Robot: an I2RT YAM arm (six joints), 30 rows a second.
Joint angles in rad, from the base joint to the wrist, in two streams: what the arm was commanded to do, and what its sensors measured. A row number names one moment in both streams.
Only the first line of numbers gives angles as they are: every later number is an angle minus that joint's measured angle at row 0.
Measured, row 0: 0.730 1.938 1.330 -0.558 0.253 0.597
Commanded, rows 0 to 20: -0.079 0.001 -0.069 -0.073 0.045 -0.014; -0.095 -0.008 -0.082 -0.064 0.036 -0.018; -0.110 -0.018 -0.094 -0.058 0.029 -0.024; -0.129 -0.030 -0.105 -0.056 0.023 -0.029; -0.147 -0.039 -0.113 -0.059 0.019 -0.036; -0.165 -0.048 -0.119 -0.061 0.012 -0.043; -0.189 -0.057 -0.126 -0.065 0.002 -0.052; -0.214 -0.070 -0.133 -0.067 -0.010 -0.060; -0.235 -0.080 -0.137 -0.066 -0.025 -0.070; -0.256 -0.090 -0.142 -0.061 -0.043 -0.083; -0.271 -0.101 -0.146 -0.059 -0.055 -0.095; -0.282 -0.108 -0.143 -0.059 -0.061 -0.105; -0.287 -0.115 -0.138 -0.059 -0.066 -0.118; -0.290 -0.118 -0.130 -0.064 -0.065 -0.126; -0.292 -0.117 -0.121 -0.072 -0.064 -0.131; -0.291 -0.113 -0.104 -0.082 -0.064 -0.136; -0.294 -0.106 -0.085 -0.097 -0.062 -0.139; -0.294 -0.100 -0.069 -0.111 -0.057 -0.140; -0.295 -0.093 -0.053 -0.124 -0.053 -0.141; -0.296 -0.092 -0.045 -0.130 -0.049 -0.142; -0.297 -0.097 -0.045 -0.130 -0.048 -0.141
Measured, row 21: -0.259 -0.096 -0.052 -0.018 -0.116 -0.107
